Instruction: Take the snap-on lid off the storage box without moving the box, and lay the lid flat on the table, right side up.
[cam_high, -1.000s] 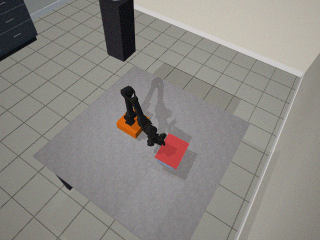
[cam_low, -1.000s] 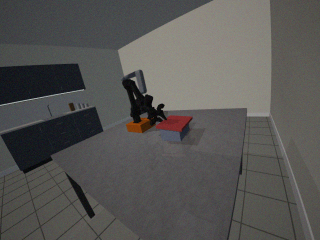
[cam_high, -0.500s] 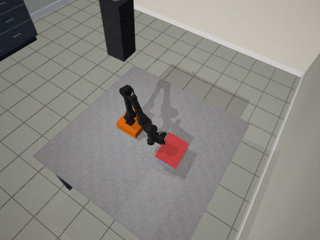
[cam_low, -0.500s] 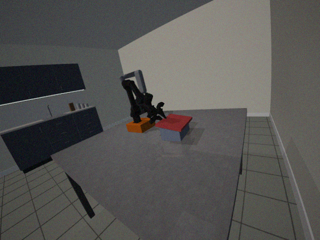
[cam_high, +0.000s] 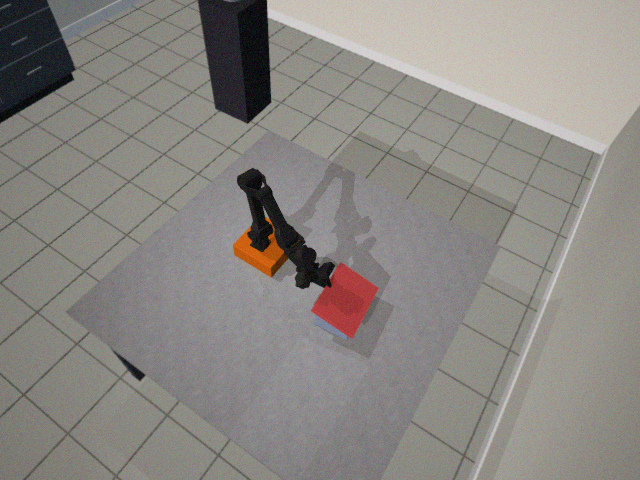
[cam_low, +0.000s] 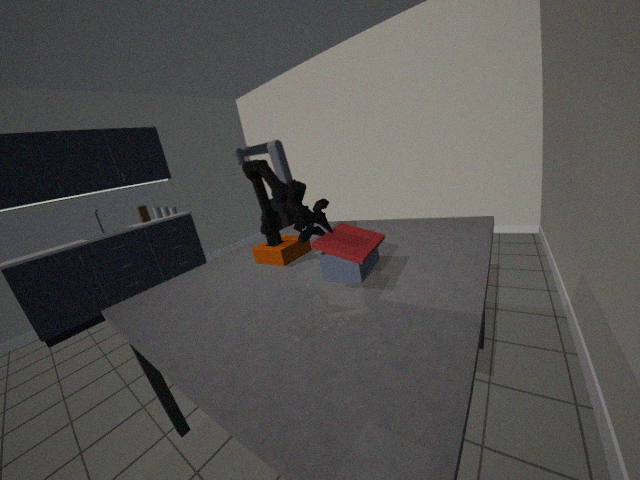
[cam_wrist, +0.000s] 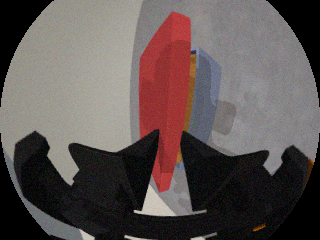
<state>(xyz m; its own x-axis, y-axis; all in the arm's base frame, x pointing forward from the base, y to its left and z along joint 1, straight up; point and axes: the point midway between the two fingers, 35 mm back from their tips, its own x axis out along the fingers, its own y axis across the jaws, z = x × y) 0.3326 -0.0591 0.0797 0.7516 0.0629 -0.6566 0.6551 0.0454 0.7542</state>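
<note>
The red lid is 8 cm ahead of my gripper tip and 2 cm below it. Round my gripper tip: storage box (8 cm below, 7 cm ahead).
</note>
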